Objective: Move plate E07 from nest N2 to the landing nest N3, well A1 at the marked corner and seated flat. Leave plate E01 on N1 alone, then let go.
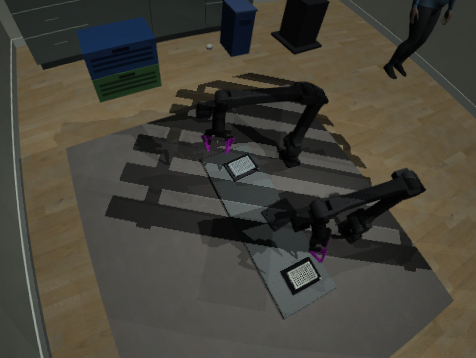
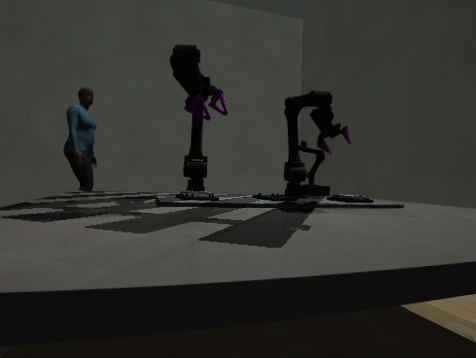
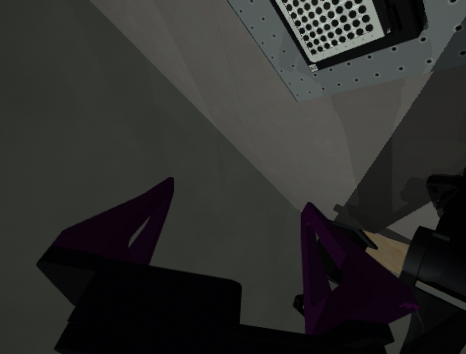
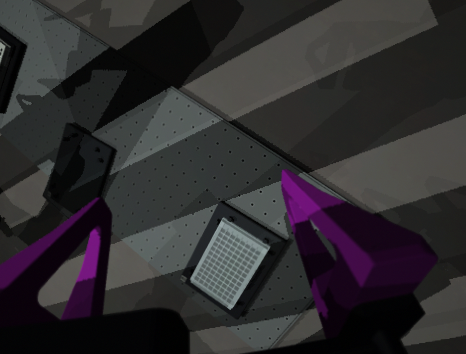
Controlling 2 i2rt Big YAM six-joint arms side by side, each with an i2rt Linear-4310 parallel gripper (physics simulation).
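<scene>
A pale gridded plate (image 1: 242,166) (image 2: 198,195) (image 4: 230,264) lies in a black nest at the board's far end. A white plate with dark round wells (image 1: 303,275) (image 3: 330,22) lies in the nest at the near end. The dark middle nest (image 1: 275,215) (image 4: 82,170) holds no plate. I cannot read which plate is E07 or E01. My left gripper (image 1: 320,257) (image 2: 340,148) (image 3: 239,196) is open and empty, raised above the near end and tilted. My right gripper (image 1: 218,151) (image 2: 217,116) (image 4: 194,191) is open and empty, high near the far plate.
The nests stand in a row on a grey perforated board (image 1: 300,304) (image 3: 295,80) (image 4: 200,130) on the table. Striped shadows cross both. A small white marker (image 3: 313,68) sits at the near nest's corner. A person (image 2: 82,125) stands beyond the table.
</scene>
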